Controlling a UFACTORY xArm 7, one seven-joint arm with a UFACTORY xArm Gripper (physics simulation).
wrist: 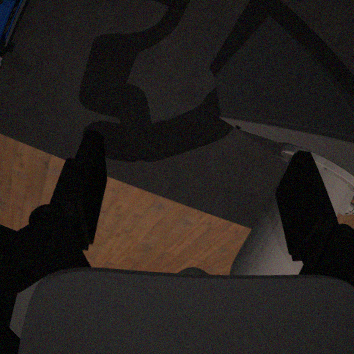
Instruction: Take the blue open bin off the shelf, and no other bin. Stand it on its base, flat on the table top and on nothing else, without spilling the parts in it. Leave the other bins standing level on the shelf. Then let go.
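Seen in the pictures: gripper, between the fingertips: (197,162); arm's base, origin of its link: (322,166).
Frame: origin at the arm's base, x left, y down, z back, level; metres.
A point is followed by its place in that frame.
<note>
A small part of the blue bin (5,19) {x 0.058, y 0.195, z -0.518 m} shows at the top left corner of the wrist view. Most of it is cut off by the frame, and the parts in it cannot be made out. A thin strip of the shelf runs along its right side. My gripper (197,162) {x -0.070, y -0.166, z -0.233 m} is wide open with nothing between its fingers. It is over the dark grey table top (40,100) {x 0.239, y 0.237, z -0.430 m}, well to the right of and below the blue bin in the view. The other bins do not show.
The table's edge slants across the view, with wooden floor (170,230) beyond it. A pale rounded robot part (265,250) {x 0.085, y -0.092, z -0.058 m} and a light flat plate (305,134) {x -0.051, y -0.046, z -0.099 m} are by the right finger. Dark shadows of the arm lie on the table top.
</note>
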